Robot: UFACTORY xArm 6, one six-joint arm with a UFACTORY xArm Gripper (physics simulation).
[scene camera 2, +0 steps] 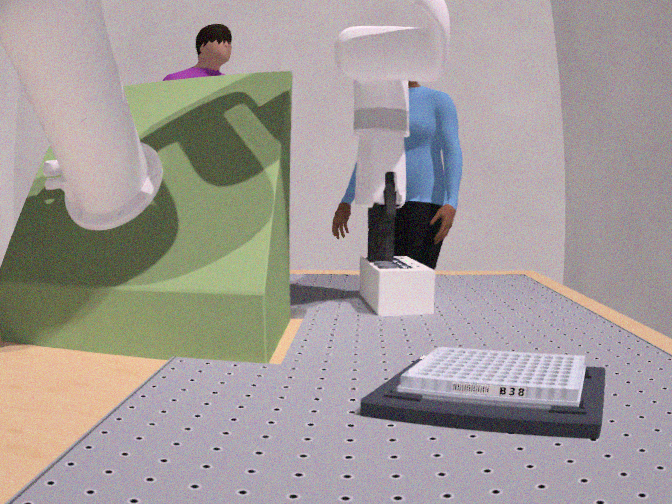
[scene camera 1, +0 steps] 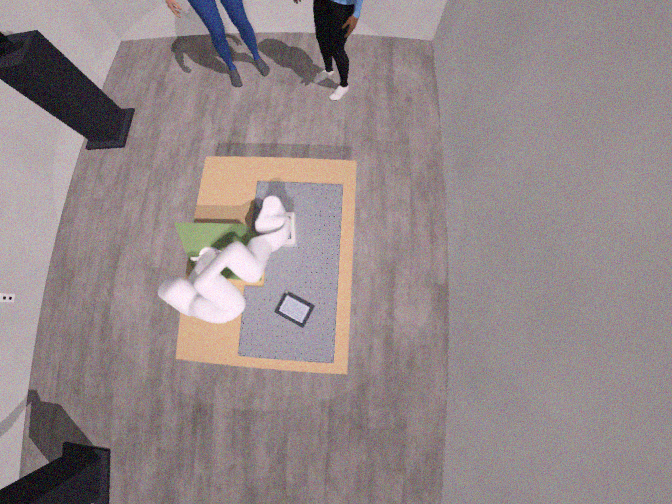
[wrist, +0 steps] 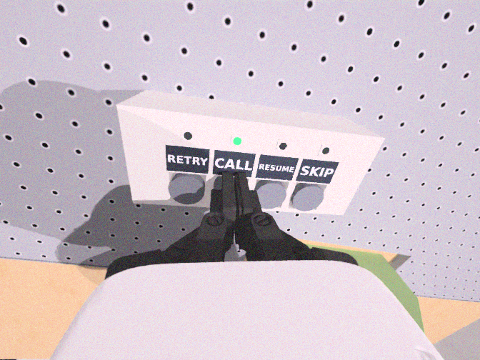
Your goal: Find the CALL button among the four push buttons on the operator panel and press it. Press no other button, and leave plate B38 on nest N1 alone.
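The white operator panel has four round grey buttons in a row, labelled RETRY, CALL, RESUME and SKIP. In the wrist view the small lamp above the CALL label is lit green; the other three lamps are dark. My gripper is shut and empty, its fingertips down at the CALL button and covering most of it. The RETRY button, RESUME button and SKIP button are apart from the fingers. Plate B38 sits on dark nest N1.
A large green sloped block stands beside the arm, left of the panel in scene camera 2. The perforated grey board lies on the wooden table. Two people stand beyond the table in scene camera 1.
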